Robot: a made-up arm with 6 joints.
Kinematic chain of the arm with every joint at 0, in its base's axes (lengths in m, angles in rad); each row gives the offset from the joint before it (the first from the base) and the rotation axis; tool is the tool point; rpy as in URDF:
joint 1: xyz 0 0 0.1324 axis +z
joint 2: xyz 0 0 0 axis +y
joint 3: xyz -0.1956 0 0.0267 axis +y
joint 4: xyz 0.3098 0 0.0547 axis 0.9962 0 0.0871
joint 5: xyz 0 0 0 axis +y
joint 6: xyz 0.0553 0 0.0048 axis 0.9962 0 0.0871
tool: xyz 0 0 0 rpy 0 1.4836 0
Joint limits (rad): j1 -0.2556..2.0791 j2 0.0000..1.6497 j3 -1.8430..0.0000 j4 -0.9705..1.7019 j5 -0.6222..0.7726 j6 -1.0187..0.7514
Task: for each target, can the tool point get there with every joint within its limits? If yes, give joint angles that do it. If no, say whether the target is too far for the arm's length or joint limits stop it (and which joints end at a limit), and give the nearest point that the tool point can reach.
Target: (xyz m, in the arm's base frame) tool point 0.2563 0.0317 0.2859
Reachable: yes | joints 0.1288 0.8342 -0.6443 0.9305 -0.0344 -0.5021
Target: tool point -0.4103 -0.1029 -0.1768
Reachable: no: joint limits stop it (at a limit: joint 1, joint 2, joint 5) | nearest point -0.0774 0.0593 -0.0258 | short by 0.400 m
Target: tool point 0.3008 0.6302 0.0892
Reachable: no: too far | nearest point 0.1681 0.3522 0.2000 | short by 0.327 m
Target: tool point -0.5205 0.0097 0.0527
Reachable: no: joint limits stop it (at a limit: joint 1, joint 5) | nearest point -0.1613 0.2098 0.0527 | short by 0.411 m
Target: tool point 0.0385 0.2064 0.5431
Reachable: yes | joints 1.3872 1.0395 -1.4783 0.0077 -0.4996 0.5128
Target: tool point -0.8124 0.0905 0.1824
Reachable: no: too far | nearest point -0.3754 0.0418 0.4737 | short by 0.527 m
